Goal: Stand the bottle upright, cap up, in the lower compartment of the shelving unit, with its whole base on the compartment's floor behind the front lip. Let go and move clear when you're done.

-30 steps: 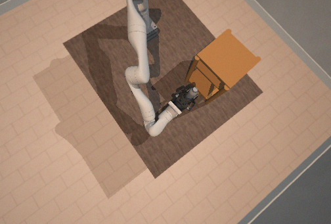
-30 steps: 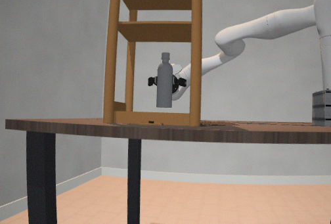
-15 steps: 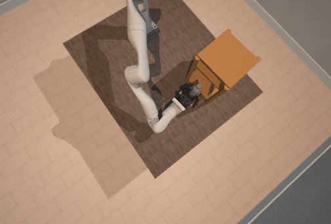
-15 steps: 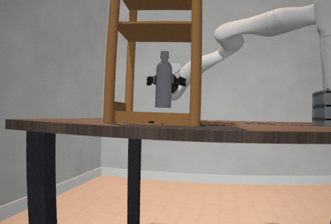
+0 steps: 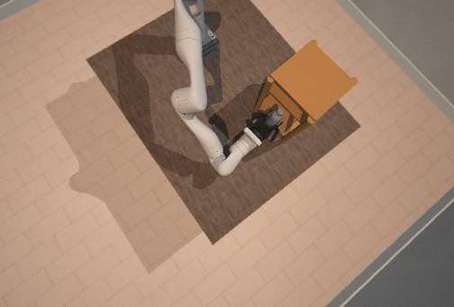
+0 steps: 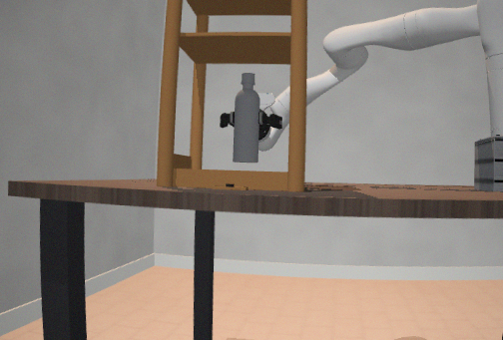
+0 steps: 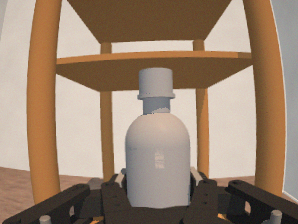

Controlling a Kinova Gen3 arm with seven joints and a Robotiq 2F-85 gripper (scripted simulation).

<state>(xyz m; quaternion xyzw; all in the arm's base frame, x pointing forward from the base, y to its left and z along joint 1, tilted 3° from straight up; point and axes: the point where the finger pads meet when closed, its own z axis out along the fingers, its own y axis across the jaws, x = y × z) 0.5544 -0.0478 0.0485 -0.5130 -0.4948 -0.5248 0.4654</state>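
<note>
Now: the orange shelving unit 10 mm ahead of my hand, 110 mm to the left of it and 40 mm above it. Also, from my hand: grey bottle 30 mm above.
</note>
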